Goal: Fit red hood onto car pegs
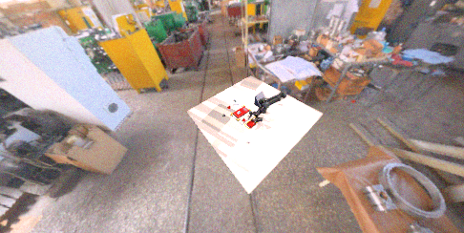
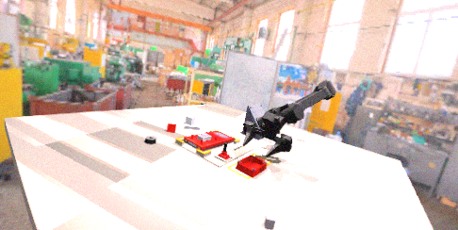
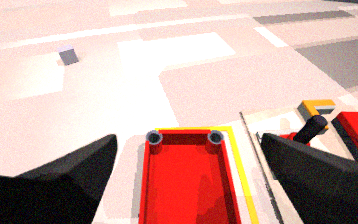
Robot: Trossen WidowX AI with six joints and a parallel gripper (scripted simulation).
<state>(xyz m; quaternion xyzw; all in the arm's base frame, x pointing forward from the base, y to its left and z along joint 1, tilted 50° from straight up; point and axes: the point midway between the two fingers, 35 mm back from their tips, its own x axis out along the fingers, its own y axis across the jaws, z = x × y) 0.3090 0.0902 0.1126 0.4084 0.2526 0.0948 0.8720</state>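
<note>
Right now my gripper tip is 6 cm above the red hood and 1 cm past it.
</note>
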